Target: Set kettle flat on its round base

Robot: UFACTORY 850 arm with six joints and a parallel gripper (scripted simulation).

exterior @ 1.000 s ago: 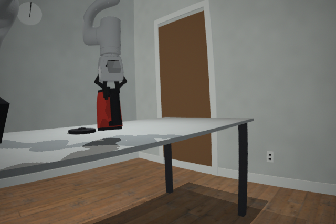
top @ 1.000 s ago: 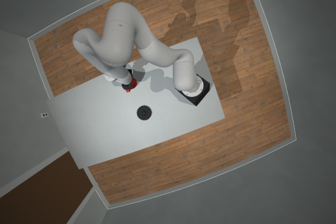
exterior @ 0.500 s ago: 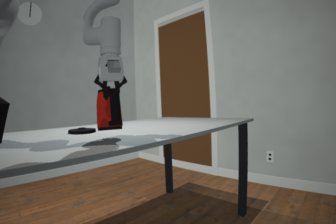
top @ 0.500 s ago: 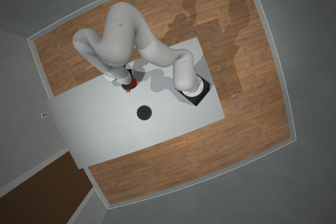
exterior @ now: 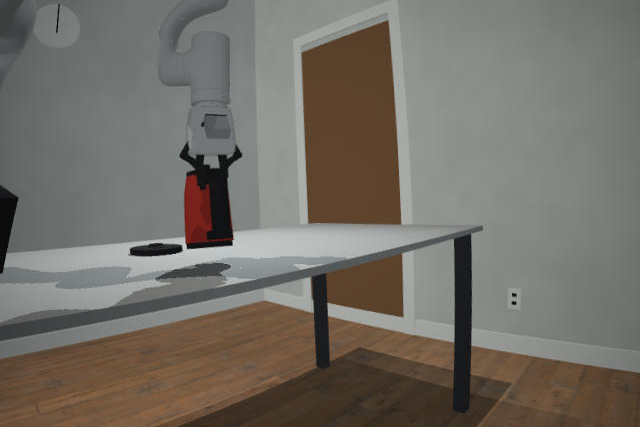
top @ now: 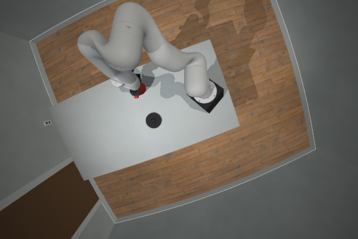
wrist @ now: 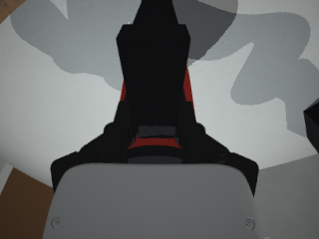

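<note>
Right now my hand is 10 mm short of the red kettle, 20 mm to the right of it and 50 mm above it. The rest, counted from my hand: black round base 20 mm ahead, 370 mm to the left, 170 mm below.
</note>
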